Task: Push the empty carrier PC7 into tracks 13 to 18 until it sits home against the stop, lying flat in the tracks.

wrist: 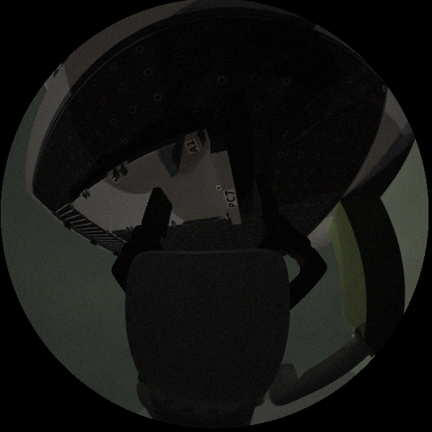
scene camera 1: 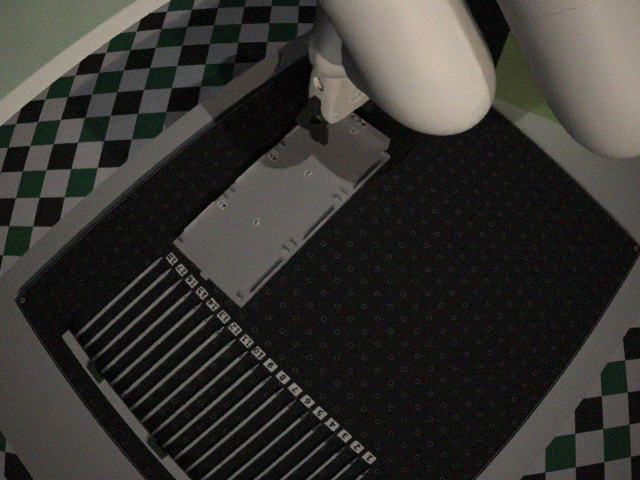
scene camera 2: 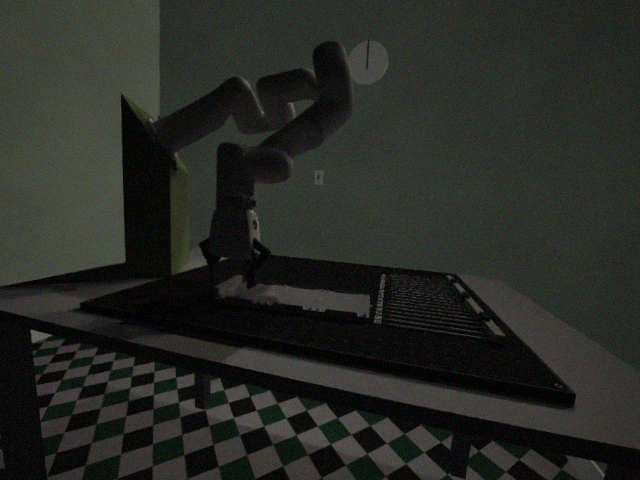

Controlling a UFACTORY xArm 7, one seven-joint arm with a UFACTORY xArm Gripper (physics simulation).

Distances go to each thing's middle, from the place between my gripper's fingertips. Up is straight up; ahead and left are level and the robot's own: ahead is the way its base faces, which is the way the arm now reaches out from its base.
I see the grey carrier PC7 (scene camera 1: 239,241) 11 cm ahead of my hand, 8 cm to the left of it and 1 cm below it.
